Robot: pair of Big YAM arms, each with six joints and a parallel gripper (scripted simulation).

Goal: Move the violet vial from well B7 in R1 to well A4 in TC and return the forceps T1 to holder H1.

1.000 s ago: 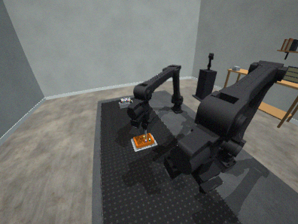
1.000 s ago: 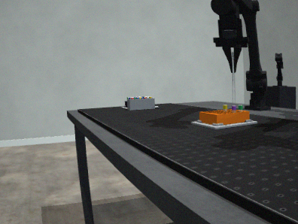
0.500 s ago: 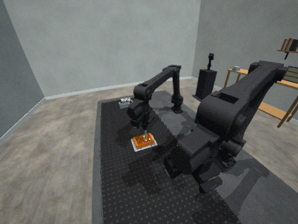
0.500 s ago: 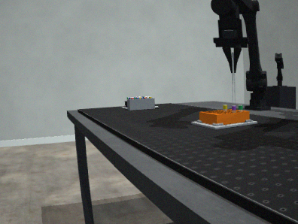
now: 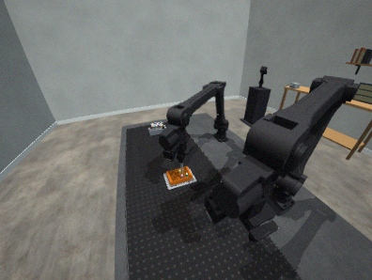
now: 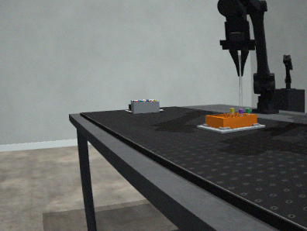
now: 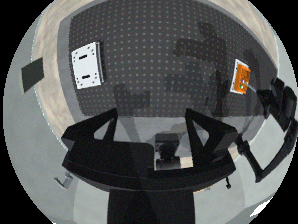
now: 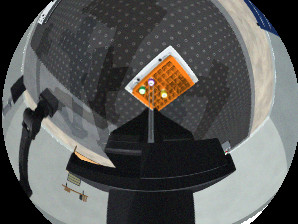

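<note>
My right gripper is now 13 cm above the orange tube carrier, 3 cm to the left of it and 1 cm short of it.
</note>
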